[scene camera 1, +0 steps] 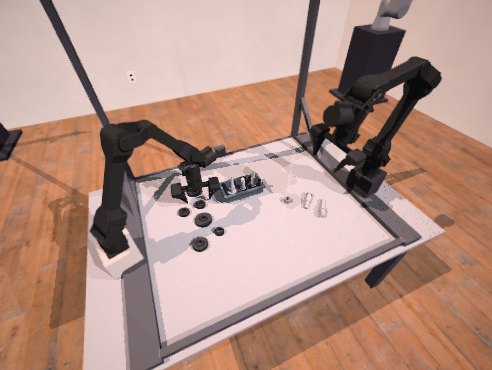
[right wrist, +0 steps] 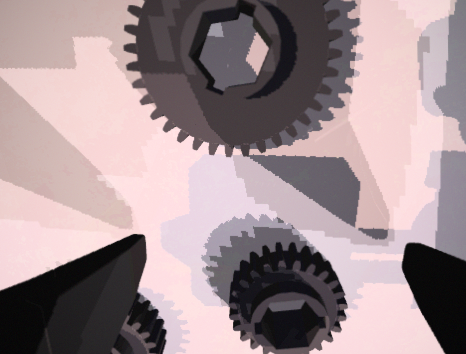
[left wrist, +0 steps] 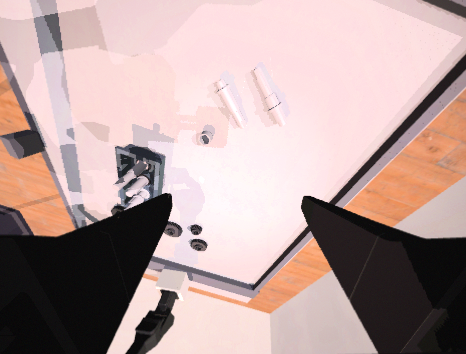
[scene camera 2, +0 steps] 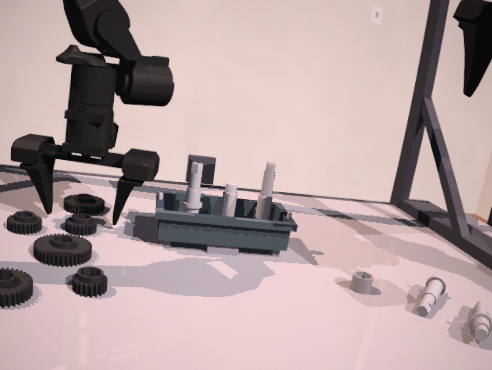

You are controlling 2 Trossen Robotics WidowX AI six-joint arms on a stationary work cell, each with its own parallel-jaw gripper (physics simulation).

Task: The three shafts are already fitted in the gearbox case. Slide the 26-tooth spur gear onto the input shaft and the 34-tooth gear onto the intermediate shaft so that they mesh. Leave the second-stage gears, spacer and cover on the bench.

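Frame: origin at the left arm's base, x ahead, y left, z up, level; millimetres.
Seen in the pictures: left gripper, fingertip midpoint: (scene camera 1: 324,163) (left wrist: 238,200); right gripper, fingertip midpoint: (scene camera 1: 198,200) (right wrist: 273,251) (scene camera 2: 81,218); left arm's base at its link origin: (scene camera 1: 368,171); right arm's base at its link origin: (scene camera 1: 116,246) (left wrist: 169,294).
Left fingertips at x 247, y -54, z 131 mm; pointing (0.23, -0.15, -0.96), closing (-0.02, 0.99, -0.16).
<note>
Pixels of each thing's top centre, then the offset from my left fingertips to it.
- grey gearbox case at its top centre: (scene camera 2: 224,201) (left wrist: 135,189) (scene camera 1: 241,183) 175 mm ahead, 243 mm right, 180 mm down
- small light grey ring at its top centre: (scene camera 2: 363,275) (left wrist: 204,139) (scene camera 1: 287,198) 52 mm ahead, 88 mm right, 220 mm down
- small gear at its top centre: (scene camera 2: 24,214) (scene camera 1: 183,210) 425 mm ahead, 293 mm right, 220 mm down
The grey gearbox case (scene camera 1: 243,195) (scene camera 2: 225,236) (left wrist: 161,175) stands with three upright shafts; no gear shows on them. Several dark gears lie left of it: a small toothed one (scene camera 2: 81,224) (right wrist: 320,300), a large one (scene camera 2: 84,205) (right wrist: 165,95) behind it, another large one (scene camera 1: 196,222) (scene camera 2: 45,250), and others. Tooth counts cannot be told. My right gripper (scene camera 1: 201,200) (scene camera 2: 82,218) (right wrist: 273,251) is open and empty, low, its fingers astride and above the small gear. My left gripper (scene camera 1: 327,160) (left wrist: 238,200) is open and empty, high above the table at the picture's right.
A small light grey ring (scene camera 1: 287,200) (scene camera 2: 362,286) lies right of the case. Two loose pale shaft-like parts (scene camera 1: 307,201) (scene camera 1: 321,208) lie farther right. Another small gear (scene camera 1: 184,212) (scene camera 2: 24,223) lies left of the right gripper. The cover does not show. Frame posts stand at the table's back corners.
</note>
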